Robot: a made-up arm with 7 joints. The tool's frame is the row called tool.
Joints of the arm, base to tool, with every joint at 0 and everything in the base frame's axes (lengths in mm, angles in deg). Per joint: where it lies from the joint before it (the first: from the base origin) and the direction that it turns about. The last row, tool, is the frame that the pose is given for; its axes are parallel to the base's.
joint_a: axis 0 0 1 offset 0 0 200
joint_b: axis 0 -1 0 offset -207 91 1
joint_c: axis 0 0 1 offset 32 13 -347
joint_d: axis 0 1 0 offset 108 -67 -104
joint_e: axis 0 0 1 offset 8 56 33
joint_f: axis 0 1 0 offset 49 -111 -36
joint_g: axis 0 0 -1 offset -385 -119 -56
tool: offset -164 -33 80
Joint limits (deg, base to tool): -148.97..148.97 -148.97..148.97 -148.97..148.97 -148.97..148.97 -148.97..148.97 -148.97..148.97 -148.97..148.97
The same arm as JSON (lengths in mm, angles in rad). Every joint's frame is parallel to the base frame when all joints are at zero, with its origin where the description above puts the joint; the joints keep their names.
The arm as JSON. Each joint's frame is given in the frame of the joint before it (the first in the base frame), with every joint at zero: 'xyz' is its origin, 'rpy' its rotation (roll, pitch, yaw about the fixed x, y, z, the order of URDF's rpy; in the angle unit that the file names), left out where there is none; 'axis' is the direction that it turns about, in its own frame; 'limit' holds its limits. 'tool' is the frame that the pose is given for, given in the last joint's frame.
{"units": {"length": "mm", "angle": "rad"}, "joints": [{"name": "joint_a", "type": "revolute", "origin": {"xyz": [0.0, 0.0, 200.0]}, "axis": "+z", "limit": {"lower": -2.6, "upper": 2.6}}, {"name": "joint_b", "type": "revolute", "origin": {"xyz": [-207.0, 91.0, 1.0]}, "axis": "-y", "limit": {"lower": -2.6, "upper": 2.6}}, {"name": "joint_c", "type": "revolute", "origin": {"xyz": [32.0, 13.0, -347.0]}, "axis": "+z", "limit": {"lower": -2.6, "upper": 2.6}}, {"name": "joint_d", "type": "revolute", "origin": {"xyz": [108.0, -67.0, -104.0]}, "axis": "+y", "limit": {"lower": -2.6, "upper": 2.6}}, {"name": "joint_e", "type": "revolute", "origin": {"xyz": [8.0, 56.0, 33.0]}, "axis": "+z", "limit": {"lower": -2.6, "upper": 2.6}}, {"name": "joint_f", "type": "revolute", "origin": {"xyz": [49.0, -111.0, -36.0]}, "axis": "+y", "limit": {"lower": -2.6, "upper": 2.6}}, {"name": "joint_g", "type": "revolute", "origin": {"xyz": [-385.0, -119.0, -56.0]}, "axis": "-z", "limit": {"lower": -2.6, "upper": 2.6}}], "tool": {"origin": {"xyz": [-164.0, -33.0, 80.0]}}}
